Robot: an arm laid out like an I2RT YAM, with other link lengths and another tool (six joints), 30 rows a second.
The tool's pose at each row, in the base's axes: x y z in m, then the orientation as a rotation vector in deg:
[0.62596, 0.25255, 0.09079, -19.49, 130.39, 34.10]
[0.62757, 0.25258, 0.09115, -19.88, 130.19, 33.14]
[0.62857, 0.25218, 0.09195, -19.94, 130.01, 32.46]
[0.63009, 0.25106, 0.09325, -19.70, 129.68, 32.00]
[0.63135, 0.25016, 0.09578, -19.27, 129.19, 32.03]
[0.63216, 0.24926, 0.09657, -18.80, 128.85, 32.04]
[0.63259, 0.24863, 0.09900, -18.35, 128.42, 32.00]
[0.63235, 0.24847, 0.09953, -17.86, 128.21, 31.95]
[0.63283, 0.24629, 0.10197, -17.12, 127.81, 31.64]
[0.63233, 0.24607, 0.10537, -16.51, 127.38, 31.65]
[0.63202, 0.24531, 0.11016, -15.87, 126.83, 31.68]
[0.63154, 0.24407, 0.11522, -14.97, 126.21, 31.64]
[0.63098, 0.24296, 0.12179, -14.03, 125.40, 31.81]
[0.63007, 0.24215, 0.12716, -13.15, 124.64, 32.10]
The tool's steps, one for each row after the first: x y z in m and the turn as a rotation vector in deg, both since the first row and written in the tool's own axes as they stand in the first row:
[-0.00137, -0.00052, 0.00076, 0.55, -0.14, -0.64]
[-0.00261, -0.00102, 0.00067, 1.01, -0.33, -0.96]
[-0.00452, -0.00220, 0.00021, 1.39, -0.74, -1.04]
[-0.00717, -0.00269, -0.00104, 1.46, -1.32, -0.88]
[-0.00824, -0.00354, -0.00150, 1.57, -1.77, -0.65]
[-0.01025, -0.00350, -0.00306, 1.70, -2.30, -0.48]
[-0.01046, -0.00337, -0.00361, 1.87, -2.64, -0.22]
[-0.01243, -0.00467, -0.00593, 2.30, -3.23, 0.07]
[-0.01453, -0.00359, -0.00843, 2.44, -3.80, 0.37]
[-0.01774, -0.00261, -0.01195, 2.58, -4.49, 0.67]
[-0.02100, -0.00189, -0.01597, 2.83, -5.32, 1.11]
[-0.02531, -0.00055, -0.02091, 2.93, -6.32, 1.60]
[-0.02853, 0.00081, -0.02517, 2.93, -7.25, 2.11]

